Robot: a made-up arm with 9 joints. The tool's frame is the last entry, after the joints. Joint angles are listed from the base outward. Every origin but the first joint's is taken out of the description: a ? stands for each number. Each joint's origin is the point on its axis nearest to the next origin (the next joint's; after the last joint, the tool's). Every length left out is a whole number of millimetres.
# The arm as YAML. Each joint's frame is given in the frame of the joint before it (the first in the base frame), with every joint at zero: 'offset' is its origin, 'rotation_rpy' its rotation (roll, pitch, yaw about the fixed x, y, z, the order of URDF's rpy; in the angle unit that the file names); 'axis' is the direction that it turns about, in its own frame. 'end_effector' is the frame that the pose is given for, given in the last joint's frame.
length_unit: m
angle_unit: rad
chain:
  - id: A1
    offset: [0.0, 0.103, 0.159]
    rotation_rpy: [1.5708, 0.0, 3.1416]
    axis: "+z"
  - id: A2
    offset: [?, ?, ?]
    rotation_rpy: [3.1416, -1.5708, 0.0]
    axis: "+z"
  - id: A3
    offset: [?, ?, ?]
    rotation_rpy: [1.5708, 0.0, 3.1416]
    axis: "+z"
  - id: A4
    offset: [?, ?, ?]
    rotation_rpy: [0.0, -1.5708, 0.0]
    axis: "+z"
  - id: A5
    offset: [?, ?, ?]
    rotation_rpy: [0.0, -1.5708, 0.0]
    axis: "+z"
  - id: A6
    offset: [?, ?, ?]
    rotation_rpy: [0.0, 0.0, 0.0]
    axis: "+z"
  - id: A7
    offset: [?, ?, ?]
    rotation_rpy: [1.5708, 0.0, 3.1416]
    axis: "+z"
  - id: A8
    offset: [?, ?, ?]
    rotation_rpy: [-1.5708, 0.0, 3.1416]
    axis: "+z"
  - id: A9
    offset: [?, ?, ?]
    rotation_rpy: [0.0, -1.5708, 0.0]
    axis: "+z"
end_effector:
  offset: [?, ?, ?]
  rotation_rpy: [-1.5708, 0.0, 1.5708]
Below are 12 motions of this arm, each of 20 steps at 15 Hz.
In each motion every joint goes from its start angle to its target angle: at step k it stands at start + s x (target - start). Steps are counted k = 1, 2, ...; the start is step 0. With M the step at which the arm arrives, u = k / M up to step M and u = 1 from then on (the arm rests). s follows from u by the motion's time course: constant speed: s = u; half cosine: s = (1 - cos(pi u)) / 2; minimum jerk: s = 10 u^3 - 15 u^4 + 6 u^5.
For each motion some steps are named. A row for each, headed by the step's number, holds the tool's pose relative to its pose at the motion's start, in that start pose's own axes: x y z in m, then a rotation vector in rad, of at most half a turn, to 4 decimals.
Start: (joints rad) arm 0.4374 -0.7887 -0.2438 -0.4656 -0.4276 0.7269 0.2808 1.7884 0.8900
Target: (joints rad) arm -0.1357 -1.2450 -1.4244 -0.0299 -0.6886 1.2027 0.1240 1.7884 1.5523
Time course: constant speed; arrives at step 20
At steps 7, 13, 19, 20:
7: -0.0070 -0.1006 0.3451 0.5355 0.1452 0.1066
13: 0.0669 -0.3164 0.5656 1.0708 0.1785 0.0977
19: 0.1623 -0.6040 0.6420 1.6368 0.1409 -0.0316
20: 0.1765 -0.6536 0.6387 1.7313 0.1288 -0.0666

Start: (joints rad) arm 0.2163 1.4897 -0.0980 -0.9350 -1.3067 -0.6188 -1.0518 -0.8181 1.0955
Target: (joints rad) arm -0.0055 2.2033 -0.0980 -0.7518 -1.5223 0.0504 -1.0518 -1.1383 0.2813
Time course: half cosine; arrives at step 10
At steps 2, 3, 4, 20:
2: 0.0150 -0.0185 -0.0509 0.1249 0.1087 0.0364
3: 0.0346 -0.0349 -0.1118 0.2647 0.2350 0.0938
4: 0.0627 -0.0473 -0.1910 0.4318 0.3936 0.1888
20: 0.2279 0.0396 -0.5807 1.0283 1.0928 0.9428

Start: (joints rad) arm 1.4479 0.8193 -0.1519 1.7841 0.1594 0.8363 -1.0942 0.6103 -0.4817
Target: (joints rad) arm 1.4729 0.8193 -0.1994 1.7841 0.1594 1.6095 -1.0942 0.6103 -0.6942
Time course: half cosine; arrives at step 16
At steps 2, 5, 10, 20:
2: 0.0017 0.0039 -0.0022 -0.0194 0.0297 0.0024
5: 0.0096 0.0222 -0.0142 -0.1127 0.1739 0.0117
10: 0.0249 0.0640 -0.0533 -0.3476 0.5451 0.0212
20: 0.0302 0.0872 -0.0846 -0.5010 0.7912 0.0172

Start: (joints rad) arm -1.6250 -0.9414 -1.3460 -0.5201 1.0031 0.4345 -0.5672 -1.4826 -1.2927
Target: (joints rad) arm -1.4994 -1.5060 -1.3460 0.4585 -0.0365 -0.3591 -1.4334 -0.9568 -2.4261
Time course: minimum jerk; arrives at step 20
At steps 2, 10, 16, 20:
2: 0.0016 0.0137 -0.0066 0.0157 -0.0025 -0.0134
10: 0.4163 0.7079 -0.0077 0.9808 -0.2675 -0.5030
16: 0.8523 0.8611 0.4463 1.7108 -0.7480 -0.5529
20: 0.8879 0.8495 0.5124 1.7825 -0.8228 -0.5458

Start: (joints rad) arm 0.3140 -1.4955 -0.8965 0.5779 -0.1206 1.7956 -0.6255 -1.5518 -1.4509
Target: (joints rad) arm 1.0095 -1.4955 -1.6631 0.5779 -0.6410 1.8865 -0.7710 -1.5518 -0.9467
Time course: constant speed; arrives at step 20
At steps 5, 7, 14, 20:
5: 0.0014 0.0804 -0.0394 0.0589 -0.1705 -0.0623
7: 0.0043 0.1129 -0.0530 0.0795 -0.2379 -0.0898
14: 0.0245 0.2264 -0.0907 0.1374 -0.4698 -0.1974
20: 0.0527 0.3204 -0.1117 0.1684 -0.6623 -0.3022

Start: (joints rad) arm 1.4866 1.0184 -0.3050 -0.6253 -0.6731 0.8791 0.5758 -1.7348 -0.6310
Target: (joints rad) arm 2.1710 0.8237 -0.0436 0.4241 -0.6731 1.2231 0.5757 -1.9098 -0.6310
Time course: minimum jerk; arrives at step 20
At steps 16, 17, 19, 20:
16: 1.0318 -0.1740 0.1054 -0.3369 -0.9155 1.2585
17: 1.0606 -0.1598 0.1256 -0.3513 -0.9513 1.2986
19: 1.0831 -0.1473 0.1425 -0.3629 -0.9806 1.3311
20: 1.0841 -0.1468 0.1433 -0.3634 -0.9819 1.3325

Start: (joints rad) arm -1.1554 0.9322 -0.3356 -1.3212 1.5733 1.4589 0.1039 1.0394 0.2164
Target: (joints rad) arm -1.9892 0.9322 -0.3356 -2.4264 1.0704 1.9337 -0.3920 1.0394 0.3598
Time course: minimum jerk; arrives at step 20
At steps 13, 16, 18, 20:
13: -0.0384 -0.1697 0.2589 -0.6827 1.1358 0.2928
16: -0.0112 -0.2120 0.3329 -0.8620 1.3656 0.3849
18: -0.0007 -0.2239 0.3536 -0.9140 1.4258 0.4134
20: 0.0013 -0.2259 0.3572 -0.9231 1.4361 0.4184

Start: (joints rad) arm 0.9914 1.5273 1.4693 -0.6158 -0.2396 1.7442 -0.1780 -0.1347 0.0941
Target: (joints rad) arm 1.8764 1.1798 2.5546 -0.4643 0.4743 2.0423 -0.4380 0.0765 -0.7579
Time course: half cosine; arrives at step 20
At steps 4, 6, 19, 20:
4: 0.0196 0.0150 -0.0107 0.0786 0.1021 0.0542
6: 0.0421 0.0339 -0.0184 0.1651 0.2255 0.1280
19: 0.2014 0.1731 0.0615 0.5060 1.2169 0.9330
20: 0.2027 0.1741 0.0628 0.5061 1.2251 0.9407

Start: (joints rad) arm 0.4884 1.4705 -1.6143 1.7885 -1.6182 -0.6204 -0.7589 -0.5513 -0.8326
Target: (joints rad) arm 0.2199 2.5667 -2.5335 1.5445 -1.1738 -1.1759 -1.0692 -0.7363 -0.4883
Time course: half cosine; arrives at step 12
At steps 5, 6, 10, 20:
5: 0.0353 -0.0014 0.1664 -0.3302 -0.3583 0.1812
6: 0.0707 0.0163 0.2369 -0.4411 -0.4470 0.3003
10: 0.2758 0.1871 0.4398 -0.6943 -0.5703 0.8712
20: 0.3172 0.2293 0.4561 -0.7083 -0.5632 0.9764

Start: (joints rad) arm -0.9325 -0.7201 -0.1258 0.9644 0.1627 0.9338 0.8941 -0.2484 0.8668
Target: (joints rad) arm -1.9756 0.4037 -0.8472 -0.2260 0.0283 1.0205 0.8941 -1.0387 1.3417
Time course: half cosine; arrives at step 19
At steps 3, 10, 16, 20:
3: 0.0171 -0.0304 0.0184 -0.0243 0.0499 0.1515
10: 0.3452 -0.0582 0.0810 0.0435 0.5918 1.2411
16: 0.5140 0.1694 -0.1011 0.3619 1.2802 1.7507
20: 0.5128 0.2037 -0.1416 0.4202 1.3985 1.7802

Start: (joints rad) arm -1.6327 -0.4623 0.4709 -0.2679 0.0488 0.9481 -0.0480 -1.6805 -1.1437
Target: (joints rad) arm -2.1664 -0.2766 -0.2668 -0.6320 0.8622 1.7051 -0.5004 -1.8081 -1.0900
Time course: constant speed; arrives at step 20
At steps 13, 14, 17, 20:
13: 0.3430 -0.5022 0.9716 -1.4406 0.3498 0.8167
14: 0.4047 -0.4700 1.0303 -1.5136 0.4024 0.9155
17: 0.6010 -0.3379 1.1375 -1.6821 0.5854 1.2378
20: 0.7894 -0.1848 1.1301 -1.7598 0.8075 1.5918

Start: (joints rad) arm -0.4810 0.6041 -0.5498 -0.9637 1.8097 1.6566 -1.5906 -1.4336 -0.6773
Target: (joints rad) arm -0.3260 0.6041 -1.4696 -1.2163 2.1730 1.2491 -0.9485 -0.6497 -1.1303
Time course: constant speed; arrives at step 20
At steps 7, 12, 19, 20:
7: -0.1405 0.2197 0.3025 0.2933 0.6902 -0.2821
12: -0.0991 0.3239 0.5485 0.4455 1.1947 -0.5067
19: 0.1204 0.3973 0.7925 0.5608 1.8927 -0.8754
20: 0.1603 0.4023 0.8115 0.5656 1.9896 -0.9349

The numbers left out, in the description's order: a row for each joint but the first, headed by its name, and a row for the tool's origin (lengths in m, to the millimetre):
A2: -0.006 0.211 0.0
A3: 0.004 -0.074 0.0
A4: 0.183 -0.074 0.0
A5: 0.239 -0.004 0.0
A6: -0.091 0.064 0.0
A7: -0.099 -0.452 0.0
A8: 0.119 0.161 0.0
A9: 0.058 -0.331 0.0
tool: 0.097 -0.049 0.0

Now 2 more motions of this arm.
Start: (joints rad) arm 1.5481 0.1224 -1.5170 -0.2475 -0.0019 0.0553 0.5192 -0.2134 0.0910
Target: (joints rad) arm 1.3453 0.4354 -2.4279 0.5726 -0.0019 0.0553 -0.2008 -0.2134 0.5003
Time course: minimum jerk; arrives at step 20
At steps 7, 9, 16, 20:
7: 0.0782 0.0210 -0.0332 0.2395 0.0200 0.2743
9: 0.1251 0.0501 -0.0578 0.4146 0.0796 0.4429
16: 0.2024 0.1716 -0.1240 0.8693 0.4772 0.7761
20: 0.2055 0.1846 -0.1294 0.9031 0.5349 0.7951

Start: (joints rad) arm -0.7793 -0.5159 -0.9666 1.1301 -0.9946 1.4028 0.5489 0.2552 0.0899
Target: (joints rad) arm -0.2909 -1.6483 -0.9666 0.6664 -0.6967 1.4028 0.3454 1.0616 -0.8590
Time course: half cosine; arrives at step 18
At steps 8, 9, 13, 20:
8: 0.1025 0.1118 0.0231 0.4382 -0.1925 -0.2176
9: 0.1193 0.1301 0.0477 0.5612 -0.2207 -0.2431
13: 0.1422 0.1526 0.1771 1.0658 -0.3108 -0.2408
20: 0.1214 0.1281 0.2537 1.3552 -0.3677 -0.1650

